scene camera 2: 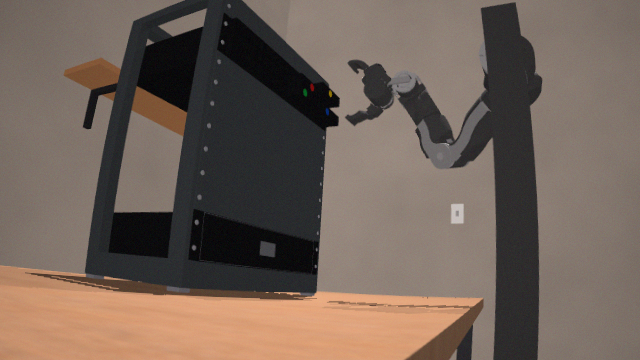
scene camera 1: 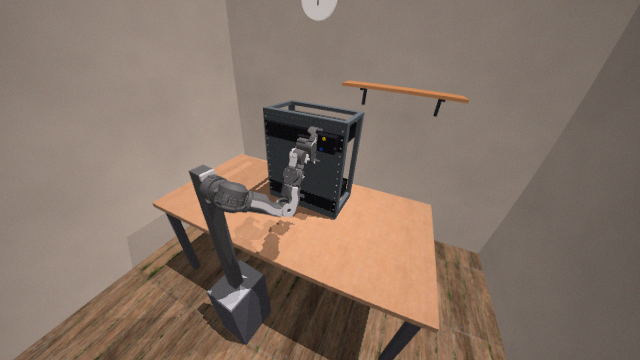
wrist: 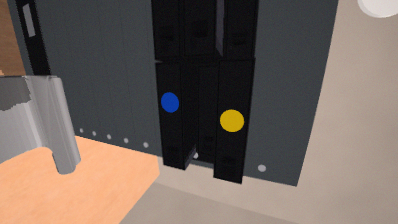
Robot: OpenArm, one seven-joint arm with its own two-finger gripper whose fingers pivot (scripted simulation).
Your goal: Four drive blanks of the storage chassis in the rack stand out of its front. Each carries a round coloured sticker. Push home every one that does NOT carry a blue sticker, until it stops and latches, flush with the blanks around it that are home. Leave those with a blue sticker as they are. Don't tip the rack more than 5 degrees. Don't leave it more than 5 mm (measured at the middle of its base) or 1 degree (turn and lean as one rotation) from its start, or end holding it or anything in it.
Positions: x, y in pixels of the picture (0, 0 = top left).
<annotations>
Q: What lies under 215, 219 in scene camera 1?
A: An arm post.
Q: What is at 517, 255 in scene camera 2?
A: An arm post.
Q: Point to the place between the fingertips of my gripper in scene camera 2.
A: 350, 93
</annotations>
